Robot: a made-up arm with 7 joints.
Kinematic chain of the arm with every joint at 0, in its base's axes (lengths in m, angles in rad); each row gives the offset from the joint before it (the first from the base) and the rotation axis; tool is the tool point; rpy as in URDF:
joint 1: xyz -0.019 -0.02 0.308 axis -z
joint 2: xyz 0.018 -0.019 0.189 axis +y
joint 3: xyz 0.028 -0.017 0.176 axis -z
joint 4: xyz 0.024 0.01 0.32 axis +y
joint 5: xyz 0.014 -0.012 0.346 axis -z
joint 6: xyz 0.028 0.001 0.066 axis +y
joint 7: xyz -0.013 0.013 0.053 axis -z
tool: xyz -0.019 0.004 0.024 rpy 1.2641 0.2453 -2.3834
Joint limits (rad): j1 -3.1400..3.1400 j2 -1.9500..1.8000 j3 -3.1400..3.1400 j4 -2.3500..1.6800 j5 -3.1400..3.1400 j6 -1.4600..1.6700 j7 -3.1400..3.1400
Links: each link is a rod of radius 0.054 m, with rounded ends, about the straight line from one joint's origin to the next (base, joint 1, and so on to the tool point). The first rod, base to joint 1, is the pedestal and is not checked.
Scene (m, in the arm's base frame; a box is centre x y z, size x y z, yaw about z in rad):
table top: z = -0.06
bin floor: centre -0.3 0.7 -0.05 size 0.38 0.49 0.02 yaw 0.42
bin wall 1: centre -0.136 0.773 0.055 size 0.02 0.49 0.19 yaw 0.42
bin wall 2: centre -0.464 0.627 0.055 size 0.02 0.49 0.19 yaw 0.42
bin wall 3: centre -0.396 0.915 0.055 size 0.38 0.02 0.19 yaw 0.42
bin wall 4: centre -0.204 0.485 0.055 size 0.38 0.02 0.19 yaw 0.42
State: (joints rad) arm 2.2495 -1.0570 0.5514 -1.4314 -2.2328 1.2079 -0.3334
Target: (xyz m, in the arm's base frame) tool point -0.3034 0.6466 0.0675
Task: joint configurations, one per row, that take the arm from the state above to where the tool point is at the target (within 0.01 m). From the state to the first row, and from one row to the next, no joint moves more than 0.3 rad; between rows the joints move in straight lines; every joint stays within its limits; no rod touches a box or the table.
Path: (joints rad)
1: 1.9783 -1.1201 0.4079 -1.3550 -2.2476 1.1610 -0.3292
2: 1.7071 -1.1833 0.2644 -1.2786 -2.2624 1.1141 -0.3250
3: 1.4359 -1.2464 0.1209 -1.2021 -2.2772 1.0672 -0.3207
4: 1.1647 -1.3095 -0.0226 -1.1257 -2.2920 1.0203 -0.3165
5: 1.1745 -1.5002 -0.0394 -0.9836 -2.2792 0.9736 -0.3185
6: 1.1843 -1.6908 -0.0562 -0.8415 -2.2665 0.9268 -0.3206

